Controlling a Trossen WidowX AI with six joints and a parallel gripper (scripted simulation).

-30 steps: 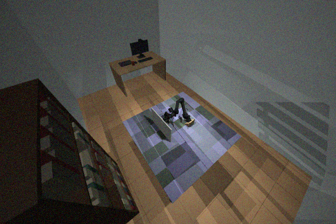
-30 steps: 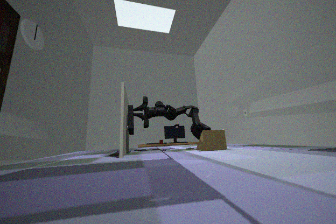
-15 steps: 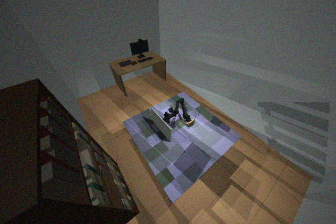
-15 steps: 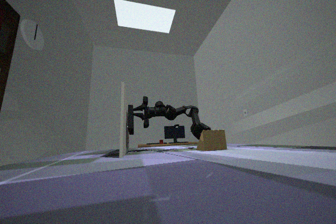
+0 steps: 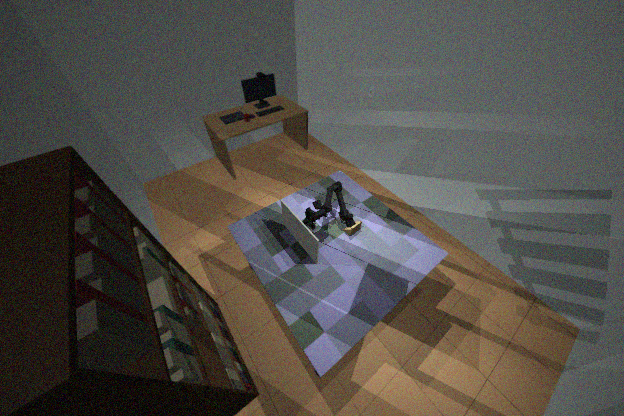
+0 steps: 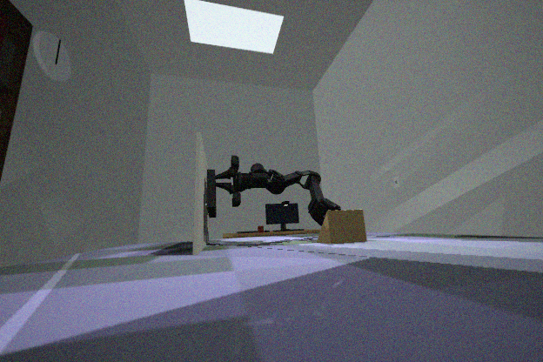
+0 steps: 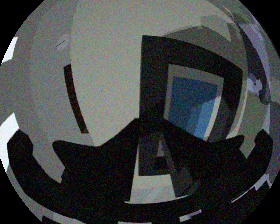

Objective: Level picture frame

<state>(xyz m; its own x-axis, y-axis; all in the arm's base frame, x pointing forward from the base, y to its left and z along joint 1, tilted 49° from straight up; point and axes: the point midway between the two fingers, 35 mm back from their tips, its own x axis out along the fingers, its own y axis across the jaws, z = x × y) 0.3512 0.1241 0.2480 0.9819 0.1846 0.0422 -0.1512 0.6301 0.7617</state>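
Right now the dark picture frame is 5 cm below my gripper tip and 1 cm to the left of it. From my gripper tip the other things lie so: wall panel 7 cm below, 2 cm ahead.
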